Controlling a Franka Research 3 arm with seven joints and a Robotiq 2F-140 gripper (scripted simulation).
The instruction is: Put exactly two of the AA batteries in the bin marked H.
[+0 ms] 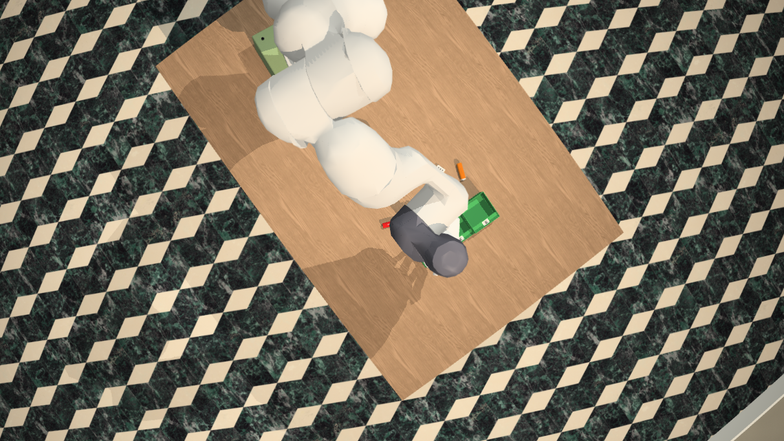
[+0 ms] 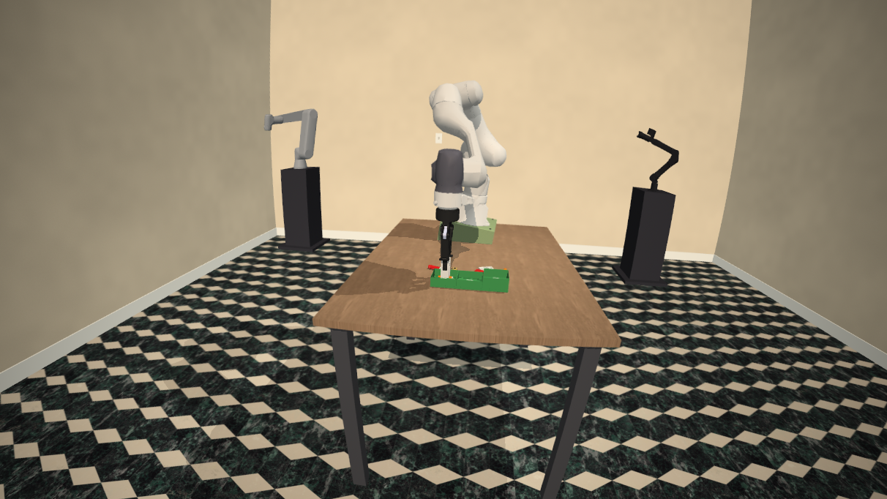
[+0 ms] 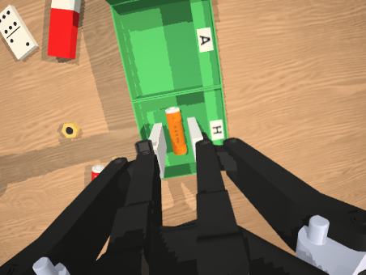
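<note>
Right now my hand is 120 mm past the orange AA battery, 200 mm to the right of it and 40 mm above it. Also, from my hand: red cylinder (110 mm behind, 50 mm to the right, 40 mm below); then small brass nut (120 mm behind, 20 mm to the left, 50 mm below); then green bin marked H (10 mm ahead, 80 mm to the left, 30 mm below).
</note>
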